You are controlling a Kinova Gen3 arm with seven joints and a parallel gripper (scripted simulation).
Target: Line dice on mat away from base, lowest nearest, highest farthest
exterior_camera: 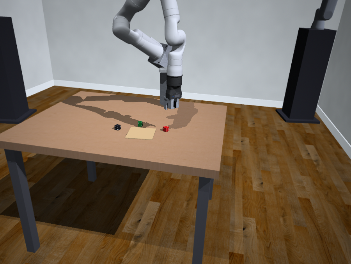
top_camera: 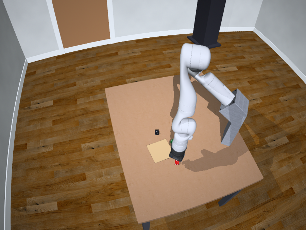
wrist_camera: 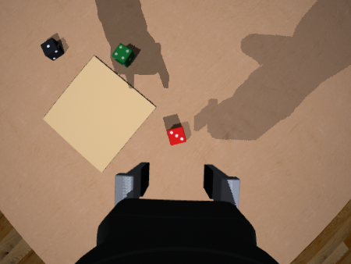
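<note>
My hand is 280 mm to the left of the black die, 150 mm above it and 20 mm past it. Round my hand: green die 170 mm to the right, 150 mm below, 80 mm behind; tan mat 160 mm below, 150 mm to the right, 20 mm ahead; red die 150 mm below, 30 mm behind, 20 mm to the right.
</note>
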